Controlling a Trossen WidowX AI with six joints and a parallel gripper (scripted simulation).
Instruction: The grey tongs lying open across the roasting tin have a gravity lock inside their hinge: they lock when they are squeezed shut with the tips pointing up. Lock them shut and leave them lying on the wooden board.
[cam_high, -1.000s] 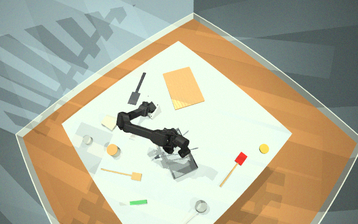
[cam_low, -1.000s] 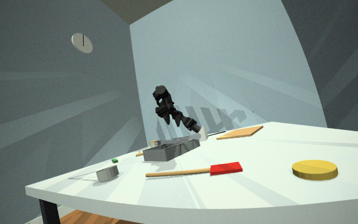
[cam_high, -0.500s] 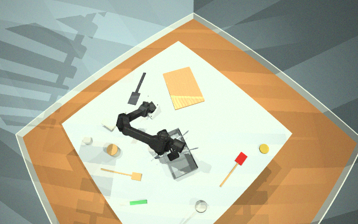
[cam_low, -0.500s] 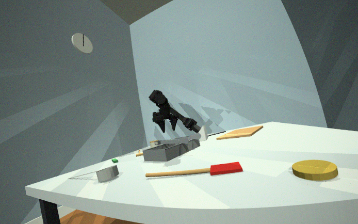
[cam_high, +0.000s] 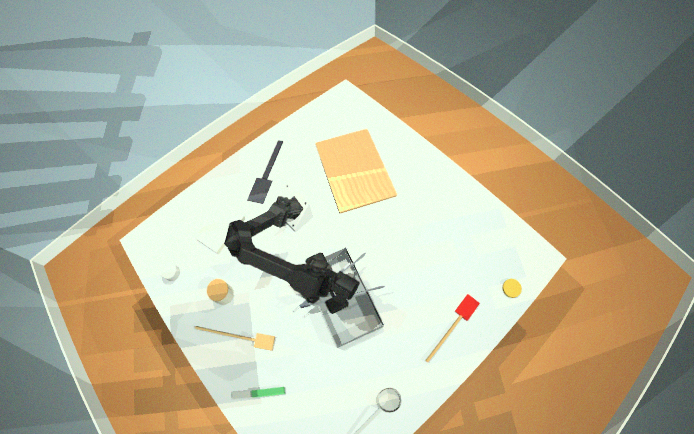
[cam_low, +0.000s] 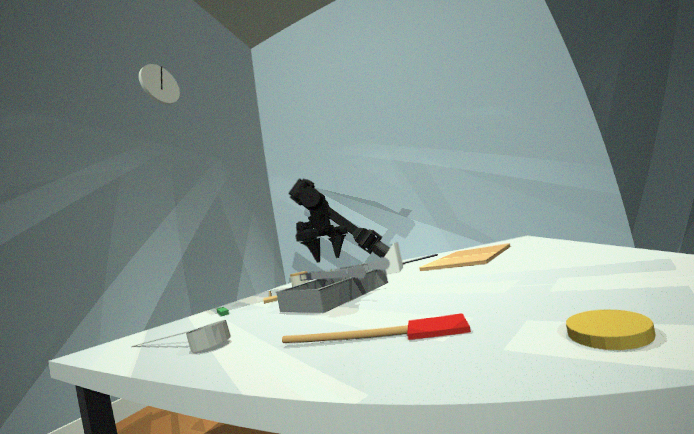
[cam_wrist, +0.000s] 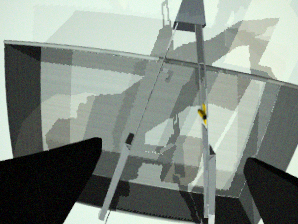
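My gripper tip is now 4 cm above the yellow mark, 3 cm past it and 1 cm to the left of it. The rest, counted from my gripper tip: roasting tin (8 cm below, 3 cm to the left, 3 cm ahead); then red spatula (34 cm ahead, 29 cm to the left, 10 cm below); then cream pad (48 cm behind, 20 cm to the right, 10 cm below).
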